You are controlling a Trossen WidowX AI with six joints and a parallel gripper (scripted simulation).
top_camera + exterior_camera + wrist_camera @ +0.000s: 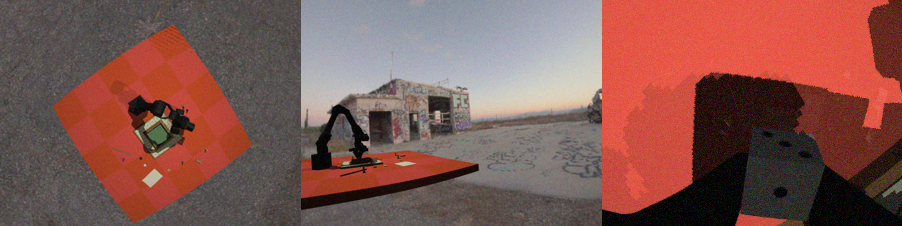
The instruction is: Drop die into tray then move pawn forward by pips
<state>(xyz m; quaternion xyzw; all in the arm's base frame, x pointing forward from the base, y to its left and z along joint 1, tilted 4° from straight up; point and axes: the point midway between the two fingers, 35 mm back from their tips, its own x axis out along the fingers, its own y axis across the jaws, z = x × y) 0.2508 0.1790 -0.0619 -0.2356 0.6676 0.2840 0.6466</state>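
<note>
The orange-brown pawn lies 9 cm ahead of my gripper tip, 28 cm to the right of it and 2 cm above it. Round my gripper tip: die right at my gripper tip; white disc 17 cm ahead, 41 cm to the right, 1 cm below; green dice tray 2 cm ahead, 17 cm to the right.
</note>
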